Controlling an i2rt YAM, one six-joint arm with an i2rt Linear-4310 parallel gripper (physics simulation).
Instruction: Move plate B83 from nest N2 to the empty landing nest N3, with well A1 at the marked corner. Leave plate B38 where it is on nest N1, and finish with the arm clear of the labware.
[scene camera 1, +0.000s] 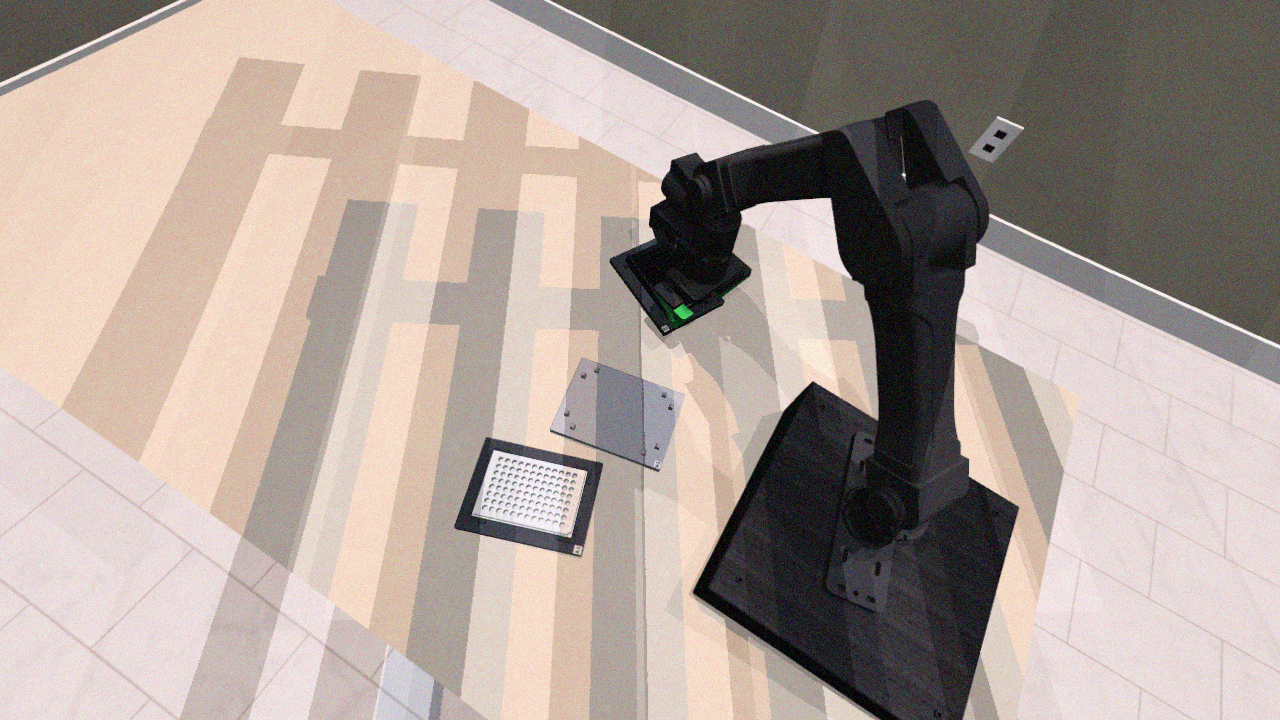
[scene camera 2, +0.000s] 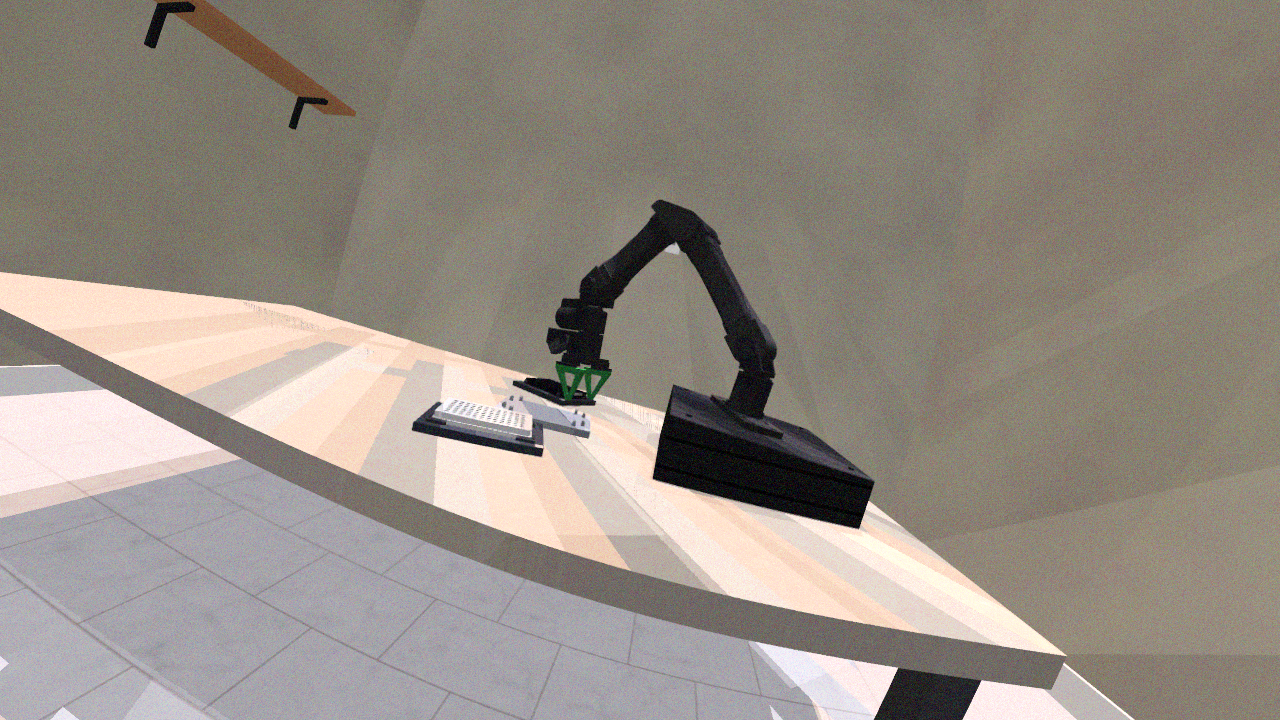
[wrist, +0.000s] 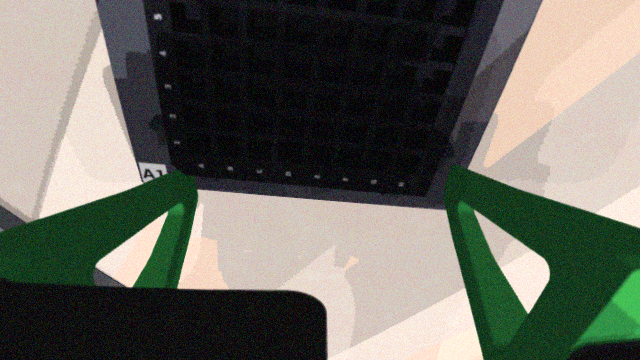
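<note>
A black well plate (wrist: 300, 90) lies in the back dark nest (scene camera 1: 622, 260) (scene camera 2: 528, 388) (wrist: 500, 45), its row-letter end by the A1 mark (wrist: 154, 172) (scene camera 1: 665, 328). A white well plate (scene camera 1: 529, 492) (scene camera 2: 483, 417) lies in the front dark nest (scene camera 1: 469, 514) (scene camera 2: 483, 441). The grey nest (scene camera 1: 617, 411) (scene camera 2: 559, 418) between them is empty, with pegs and a corner mark (scene camera 1: 657, 463). Plate and nest names are not readable. My gripper (scene camera 1: 693, 306) (scene camera 2: 580, 397) (wrist: 320, 180) is open, its green fingertips at the black plate's A1 end, one toward each side, holding nothing. Fingertip height is unclear.
The arm's black base box (scene camera 1: 760, 555) (scene camera 2: 760, 461) stands right of the nests. The arm reaches over the back nest and hides much of it in scene camera 1. The table's edge (scene camera 2: 537, 559) runs along the front. A wall shelf (scene camera 2: 259, 53) hangs far left.
</note>
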